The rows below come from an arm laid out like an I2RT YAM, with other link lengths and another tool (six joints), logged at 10 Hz.
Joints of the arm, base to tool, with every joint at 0 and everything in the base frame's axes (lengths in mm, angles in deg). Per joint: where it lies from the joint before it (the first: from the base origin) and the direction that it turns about. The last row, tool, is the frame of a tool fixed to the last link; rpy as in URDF.
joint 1: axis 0 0 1 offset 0 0 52.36
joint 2: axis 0 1 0 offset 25.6 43.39 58.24
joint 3: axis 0 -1 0 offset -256.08 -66.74 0
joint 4: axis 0 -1 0 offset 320.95 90.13 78.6
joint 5: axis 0 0 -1 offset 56.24 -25.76 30.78
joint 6: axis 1 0 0 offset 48.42 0 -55.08
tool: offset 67 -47 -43 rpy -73.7 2.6 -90
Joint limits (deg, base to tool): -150..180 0..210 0..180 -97..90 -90..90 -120..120
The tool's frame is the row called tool.
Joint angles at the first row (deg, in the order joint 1, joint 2, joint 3, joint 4, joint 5, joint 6):
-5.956 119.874 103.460 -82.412 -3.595 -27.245
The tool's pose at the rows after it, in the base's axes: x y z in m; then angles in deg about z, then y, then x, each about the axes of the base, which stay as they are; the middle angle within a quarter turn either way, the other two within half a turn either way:
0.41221, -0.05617, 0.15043, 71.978, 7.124, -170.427
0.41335, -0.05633, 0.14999, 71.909, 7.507, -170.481
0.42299, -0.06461, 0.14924, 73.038, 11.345, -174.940
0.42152, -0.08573, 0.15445, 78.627, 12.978, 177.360
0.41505, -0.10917, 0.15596, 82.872, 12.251, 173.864
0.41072, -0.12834, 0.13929, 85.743, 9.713, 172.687
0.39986, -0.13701, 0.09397, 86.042, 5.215, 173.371
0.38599, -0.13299, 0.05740, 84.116, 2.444, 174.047
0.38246, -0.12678, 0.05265, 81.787, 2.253, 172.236
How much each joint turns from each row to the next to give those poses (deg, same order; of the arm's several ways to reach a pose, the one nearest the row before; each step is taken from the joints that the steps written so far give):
0.000 0.001 0.001 0.000 -0.001 0.000
0.000 0.000 -0.001 0.394 0.023 0.001
-0.044 0.000 -0.044 4.196 3.671 1.966
-1.463 0.000 0.001 2.033 6.055 4.394
-2.690 0.239 -0.003 0.023 2.535 1.617
-2.426 2.273 -0.326 0.458 1.006 0.743
-1.355 2.885 -4.831 3.322 0.371 -0.480
0.263 0.767 -6.249 4.240 0.415 -1.311
1.311 -0.919 -2.756 1.925 2.120 -0.569

